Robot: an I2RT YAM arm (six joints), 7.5 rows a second.
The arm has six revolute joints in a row. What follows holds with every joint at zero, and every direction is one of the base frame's. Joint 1 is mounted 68.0 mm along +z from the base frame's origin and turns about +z. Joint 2 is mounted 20.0 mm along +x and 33.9 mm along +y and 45.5 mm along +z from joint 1 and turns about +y. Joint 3 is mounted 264.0 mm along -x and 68.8 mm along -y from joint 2 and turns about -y. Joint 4 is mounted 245.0 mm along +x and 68.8 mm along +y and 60.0 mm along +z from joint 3 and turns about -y. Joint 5 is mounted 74.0 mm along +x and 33.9 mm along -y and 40.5 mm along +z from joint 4 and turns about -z. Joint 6 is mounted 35.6 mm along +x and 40.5 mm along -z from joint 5 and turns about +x. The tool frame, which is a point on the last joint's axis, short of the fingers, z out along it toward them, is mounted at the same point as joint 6; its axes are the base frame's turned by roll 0.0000, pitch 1.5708 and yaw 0.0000 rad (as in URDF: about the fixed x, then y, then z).
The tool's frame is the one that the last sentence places.
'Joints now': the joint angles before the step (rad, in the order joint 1, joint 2, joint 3, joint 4, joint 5, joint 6). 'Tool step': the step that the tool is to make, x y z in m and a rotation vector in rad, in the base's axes. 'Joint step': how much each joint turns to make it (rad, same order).
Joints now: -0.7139, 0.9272, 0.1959, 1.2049, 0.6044, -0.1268
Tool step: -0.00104, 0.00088, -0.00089, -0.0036, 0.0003, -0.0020
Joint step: 0.0000, -0.0035, -0.0069, 0.0079, 0.0004, -0.0043
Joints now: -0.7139, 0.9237, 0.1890, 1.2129, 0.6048, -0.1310
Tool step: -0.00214, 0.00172, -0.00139, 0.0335, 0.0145, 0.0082
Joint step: -0.0008, -0.0507, -0.0011, -0.0950, -0.0011, 0.0221
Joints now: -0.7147, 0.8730, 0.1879, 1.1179, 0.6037, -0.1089
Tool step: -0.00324, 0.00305, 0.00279, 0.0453, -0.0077, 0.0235
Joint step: 0.0000, -0.0839, 0.0145, -0.1534, -0.0061, 0.0550
